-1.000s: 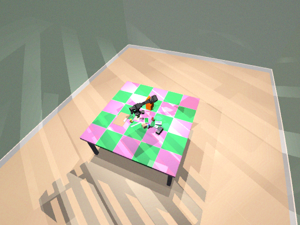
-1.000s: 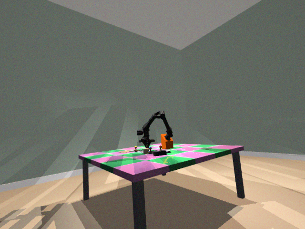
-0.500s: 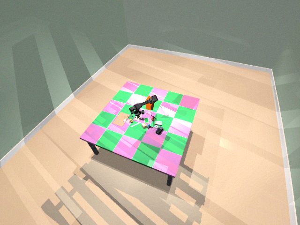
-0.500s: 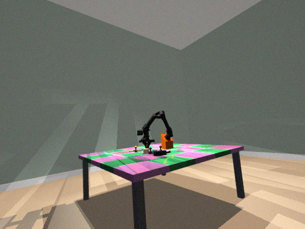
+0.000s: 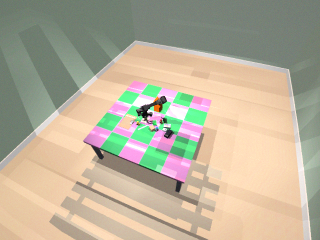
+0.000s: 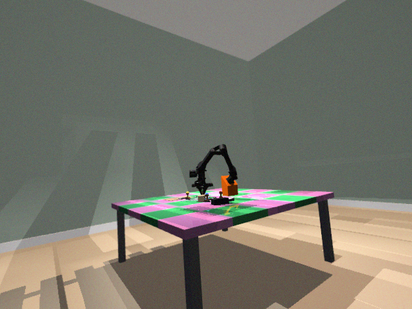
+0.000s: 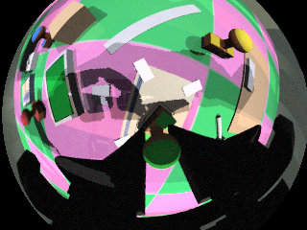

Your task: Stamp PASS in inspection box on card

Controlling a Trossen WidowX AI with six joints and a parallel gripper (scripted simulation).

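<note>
My gripper tip is 3 cm above the white card and 1 cm short of it. Round my gripper tip: green-knobbed stamp: right at my gripper tip; yellow-knobbed stamp: 12 cm ahead, 5 cm to the right; white strip: 13 cm ahead, 3 cm to the left, 2 cm below.
</note>
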